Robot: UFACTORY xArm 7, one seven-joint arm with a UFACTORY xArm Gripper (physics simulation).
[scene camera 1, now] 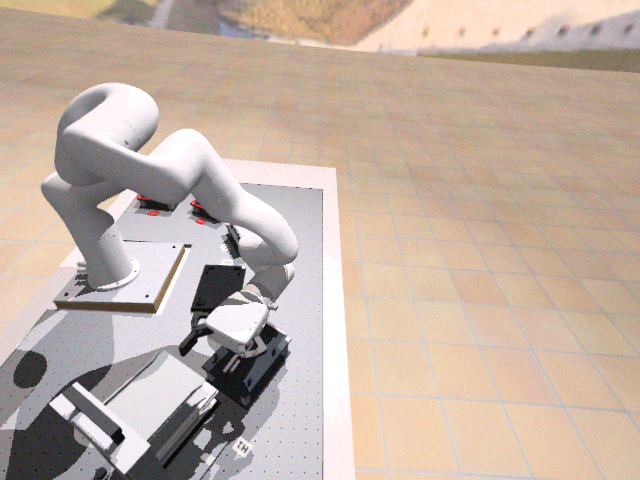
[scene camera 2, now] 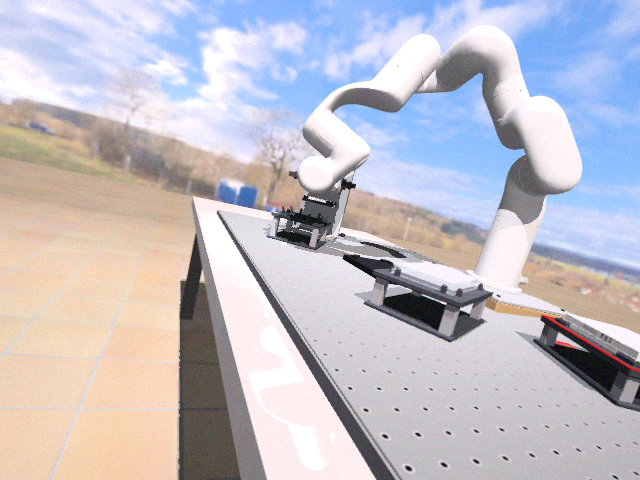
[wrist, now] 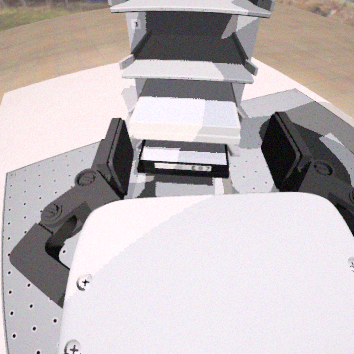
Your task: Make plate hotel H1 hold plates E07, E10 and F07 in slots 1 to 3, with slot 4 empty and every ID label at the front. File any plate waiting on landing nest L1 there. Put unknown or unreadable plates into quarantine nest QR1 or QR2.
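Frame: origin at the arm's base, x ahead, y left, z up, level; metres.
Where they show: gripper, fingertip midpoint: point(scene camera 1: 202, 364) point(wrist: 197, 131); arm's base, link origin: point(scene camera 1: 115, 274) point(scene camera 2: 492, 283).
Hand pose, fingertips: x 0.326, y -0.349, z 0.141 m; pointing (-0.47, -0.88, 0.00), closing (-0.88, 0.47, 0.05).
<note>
Each offset is from my fingertips to the top centre of the thing. "spot": to the spot under its first point.
My gripper point(wrist: 197, 131) point(scene camera 1: 210, 353) is open and empty before hotel H1 point(wrist: 187, 70) point(scene camera 1: 155, 395) point(scene camera 2: 341, 206), one finger on each side of its lower slots. In the wrist view, slot 3, marked by its number, is empty. A white plate {0.007 m down, 0.036 m back, 0.071 m right} point(wrist: 185, 119) lies in the slot below, with no label readable on its front. Under it, a black-edged plate {0.050 m down, 0.036 m back, 0.071 m right} point(wrist: 184, 166) has a front label ending in 07; its first letter is blurred. A white plate {0.096 m down, 0.037 m ahead, 0.545 m left} point(scene camera 2: 436, 276) rests on a dark nest {0.101 m down, 0.037 m ahead, 0.545 m left} point(scene camera 2: 448, 320). Another plate {0.106 m down, 0.112 m back, 0.719 m left} point(scene camera 2: 607, 338) rests on a red-edged quarantine nest {spot: 0.141 m down, 0.028 m back, 0.762 m left} point(scene camera 2: 625, 387). Slot 4 is mostly cut off.
A dark studded nest {0.085 m down, 0.069 m ahead, 0.087 m left} point(scene camera 1: 279, 338) point(scene camera 2: 314, 237) without a plate stands under my wrist, beside the hotel. A flat black panel {0.143 m down, 0.040 m back, 0.321 m left} point(scene camera 1: 219, 284) lies near the arm's base plate point(scene camera 1: 139, 263). Red-edged nests {spot: 0.154 m down, 0.339 m back, 0.718 m left} point(scene camera 1: 155, 202) {spot: 0.154 m down, 0.179 m back, 0.688 m left} point(scene camera 1: 199, 209) stand at the far end. The H1 tag {0.160 m down, 0.075 m ahead, 0.082 m right} point(scene camera 1: 241, 446) lies beside the hotel.
</note>
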